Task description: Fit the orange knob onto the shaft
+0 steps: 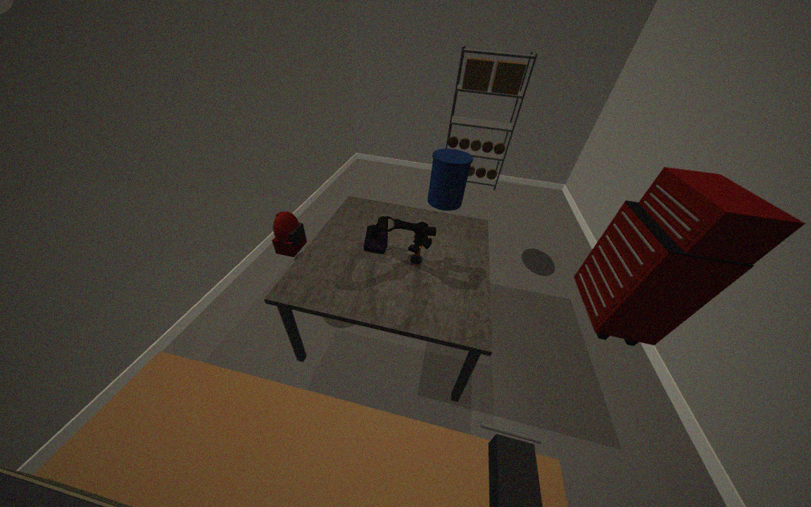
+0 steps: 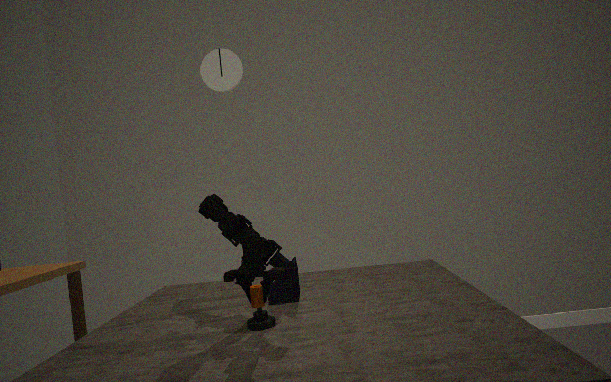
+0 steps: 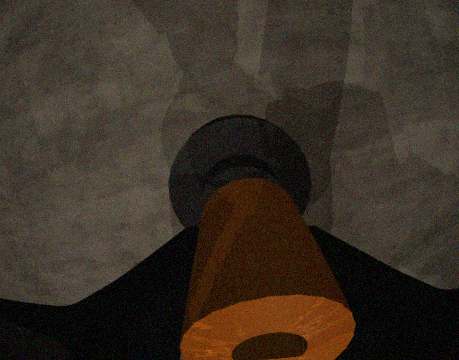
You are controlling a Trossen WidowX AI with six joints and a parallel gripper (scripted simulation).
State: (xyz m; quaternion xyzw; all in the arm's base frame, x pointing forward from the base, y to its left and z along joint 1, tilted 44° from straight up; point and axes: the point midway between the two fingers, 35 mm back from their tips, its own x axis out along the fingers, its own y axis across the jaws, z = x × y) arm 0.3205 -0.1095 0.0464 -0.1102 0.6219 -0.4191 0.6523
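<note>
Right now my gripper tip is 20 mm below the orange knob. Round my gripper tip: dark round pedestal (40 mm below).
</note>
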